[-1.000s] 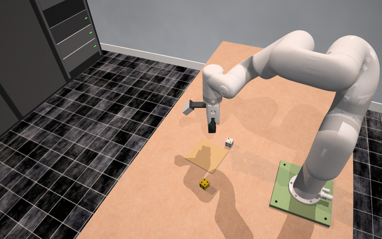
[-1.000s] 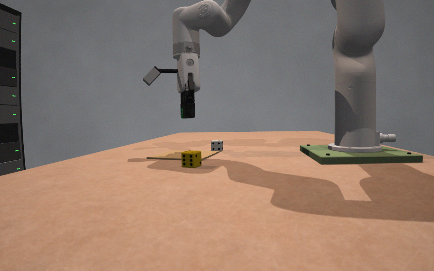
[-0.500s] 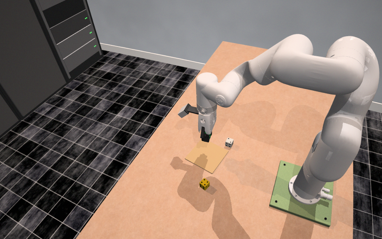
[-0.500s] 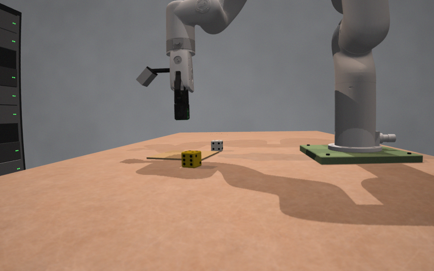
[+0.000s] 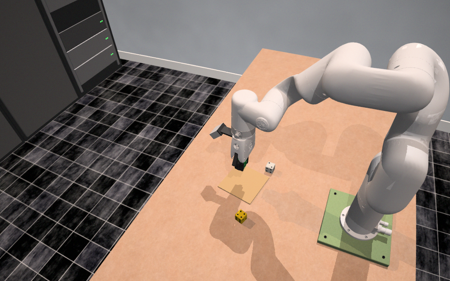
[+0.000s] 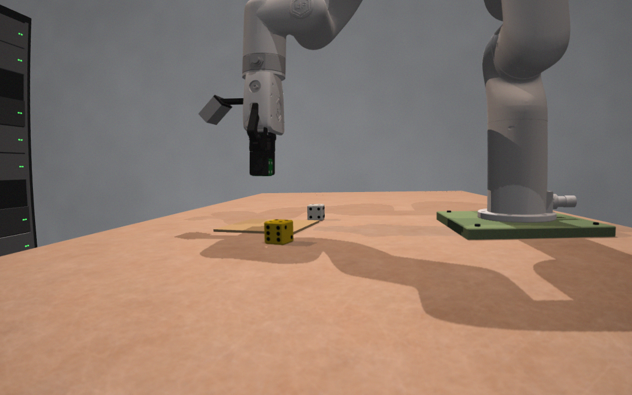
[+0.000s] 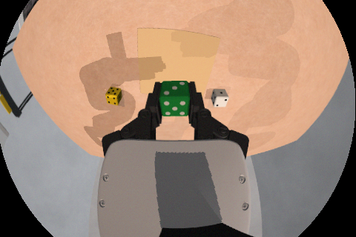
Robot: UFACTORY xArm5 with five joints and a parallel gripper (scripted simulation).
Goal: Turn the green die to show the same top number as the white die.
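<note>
My gripper is now 1 cm above the green die. The rest, counted from my hand: tan mat: 11 cm below, 1 cm behind; white die: 10 cm to the right, 10 cm below, 8 cm behind; yellow die: 14 cm to the left, 10 cm below, 7 cm behind.
</note>
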